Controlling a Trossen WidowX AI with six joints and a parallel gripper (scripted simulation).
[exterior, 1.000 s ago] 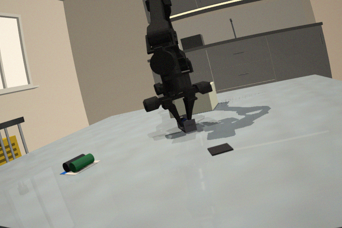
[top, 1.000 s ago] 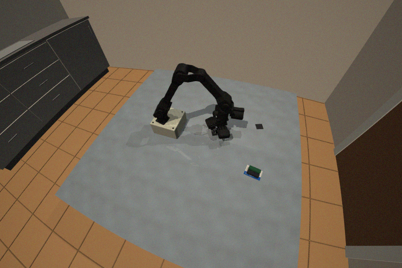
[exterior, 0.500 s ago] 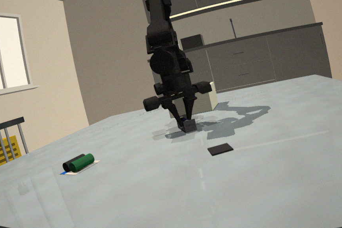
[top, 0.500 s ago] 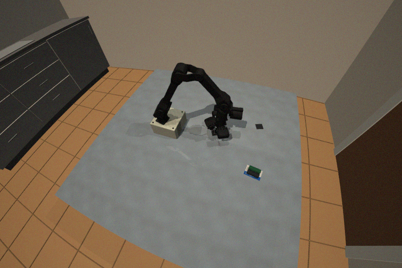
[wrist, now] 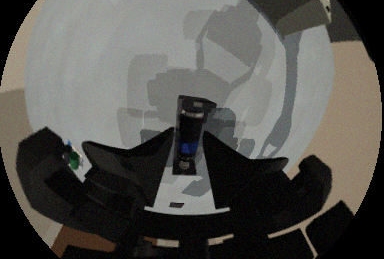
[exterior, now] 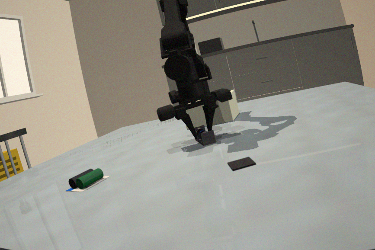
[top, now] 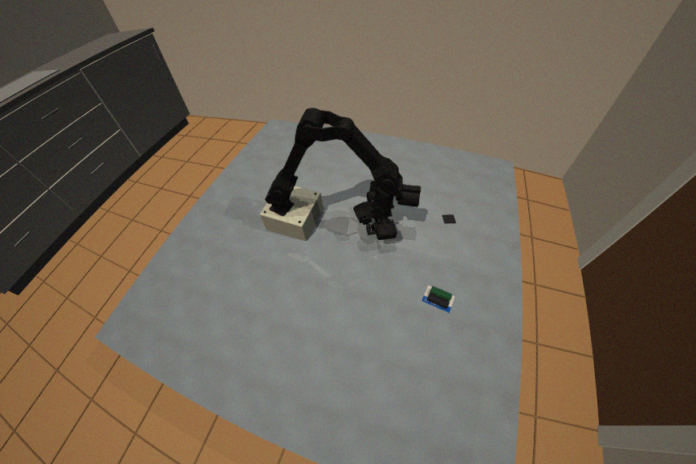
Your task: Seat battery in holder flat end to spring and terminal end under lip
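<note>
Now: gripper tip 10 mm below the battery. From my gripper tip the other things lie so: blister card 280 mm ahead, 150 mm to the right.
</note>
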